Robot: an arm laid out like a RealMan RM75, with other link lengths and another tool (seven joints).
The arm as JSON. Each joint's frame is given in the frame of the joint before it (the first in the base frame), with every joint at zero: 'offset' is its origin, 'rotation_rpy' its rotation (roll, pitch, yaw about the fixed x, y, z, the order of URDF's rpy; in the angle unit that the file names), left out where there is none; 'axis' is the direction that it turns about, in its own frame. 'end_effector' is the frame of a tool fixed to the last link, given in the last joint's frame.
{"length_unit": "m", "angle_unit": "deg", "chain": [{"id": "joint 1", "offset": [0.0, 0.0, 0.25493], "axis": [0.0, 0.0, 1.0]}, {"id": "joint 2", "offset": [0.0, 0.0, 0.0], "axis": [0.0, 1.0, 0.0]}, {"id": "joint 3", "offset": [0.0, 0.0, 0.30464], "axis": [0.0, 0.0, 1.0]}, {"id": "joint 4", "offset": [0.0, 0.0, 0.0], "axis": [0.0, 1.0, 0.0]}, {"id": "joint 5", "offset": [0.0, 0.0, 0.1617], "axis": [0.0, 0.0, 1.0]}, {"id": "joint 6", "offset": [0.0, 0.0, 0.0], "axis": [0.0, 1.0, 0.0]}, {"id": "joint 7", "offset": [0.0, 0.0, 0.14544], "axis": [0.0, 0.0, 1.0]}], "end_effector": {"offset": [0.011, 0.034, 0.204], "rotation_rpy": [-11.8, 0.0, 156.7]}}
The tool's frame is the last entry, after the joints.
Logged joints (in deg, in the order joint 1, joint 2, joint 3, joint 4, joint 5, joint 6, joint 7), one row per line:
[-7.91, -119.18, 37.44, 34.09, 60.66, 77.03, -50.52]
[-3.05, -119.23, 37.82, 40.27, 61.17, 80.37, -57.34]
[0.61, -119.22, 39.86, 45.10, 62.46, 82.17, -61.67]
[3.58, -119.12, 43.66, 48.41, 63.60, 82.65, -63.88]
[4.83, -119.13, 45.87, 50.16, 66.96, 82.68, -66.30]
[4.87, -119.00, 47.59, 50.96, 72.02, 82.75, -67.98]
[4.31, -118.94, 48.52, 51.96, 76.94, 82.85, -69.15]
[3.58, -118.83, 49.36, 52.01, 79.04, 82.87, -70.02]
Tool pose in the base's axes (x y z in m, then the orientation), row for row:
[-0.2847, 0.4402, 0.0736, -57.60, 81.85, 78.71]
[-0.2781, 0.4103, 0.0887, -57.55, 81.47, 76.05]
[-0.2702, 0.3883, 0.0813, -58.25, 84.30, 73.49]
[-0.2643, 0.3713, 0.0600, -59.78, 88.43, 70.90]
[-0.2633, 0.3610, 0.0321, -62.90, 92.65, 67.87]
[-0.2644, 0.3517, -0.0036, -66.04, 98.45, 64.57]
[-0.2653, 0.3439, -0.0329, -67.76, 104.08, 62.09]
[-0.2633, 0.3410, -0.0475, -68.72, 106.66, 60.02]
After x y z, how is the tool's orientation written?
As a rotation vector, in degrees.
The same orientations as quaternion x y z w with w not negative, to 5 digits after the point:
[-0.40542, 0.57611, 0.55401, 0.44363]
[-0.40777, 0.57726, 0.53885, 0.45841]
[-0.41177, 0.59592, 0.51951, 0.45324]
[-0.41955, 0.62063, 0.49760, 0.43726]
[-0.43701, 0.64370, 0.47154, 0.41512]
[-0.45196, 0.67377, 0.44190, 0.38274]
[-0.45688, 0.70177, 0.41865, 0.35144]
[-0.46059, 0.71489, 0.40228, 0.33906]

